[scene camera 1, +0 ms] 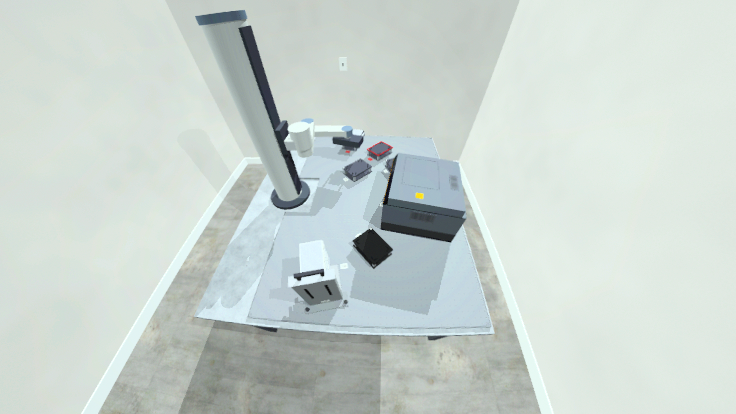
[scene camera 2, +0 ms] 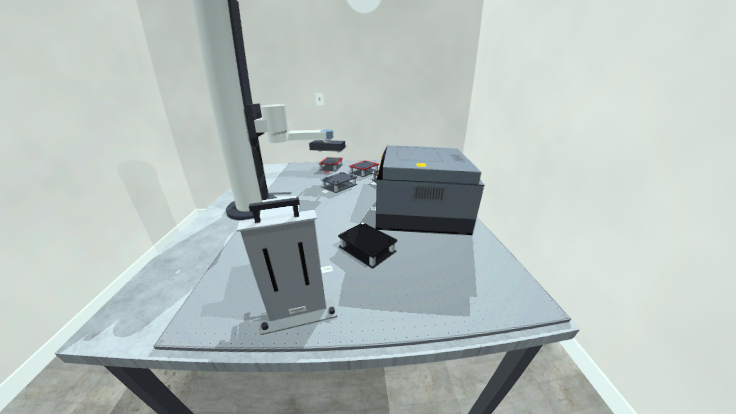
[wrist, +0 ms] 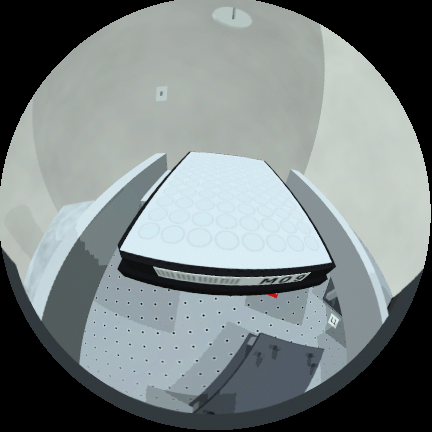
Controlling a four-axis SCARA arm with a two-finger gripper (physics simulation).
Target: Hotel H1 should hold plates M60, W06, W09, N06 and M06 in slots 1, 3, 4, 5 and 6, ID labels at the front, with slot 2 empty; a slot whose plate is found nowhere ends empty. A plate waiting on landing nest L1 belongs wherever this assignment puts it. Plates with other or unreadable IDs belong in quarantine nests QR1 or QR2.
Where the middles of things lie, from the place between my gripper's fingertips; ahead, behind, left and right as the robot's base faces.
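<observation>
You'd find the plate m09 (wrist: pixel 221 224) 10 mm behind my hand and 20 mm to the right of it. Counting from my hand again, the grey device (scene camera 2: pixel 463 201) is 390 mm ahead, 550 mm to the right and 80 mm below. Then there's the black nest (scene camera 2: pixel 362 237), which is 130 mm ahead of my hand, 810 mm to the right of it and 140 mm below it, and hotel H1 (scene camera 2: pixel 281 241), which sits 60 mm behind my hand, 1060 mm to the right of it and 50 mm below it.
</observation>
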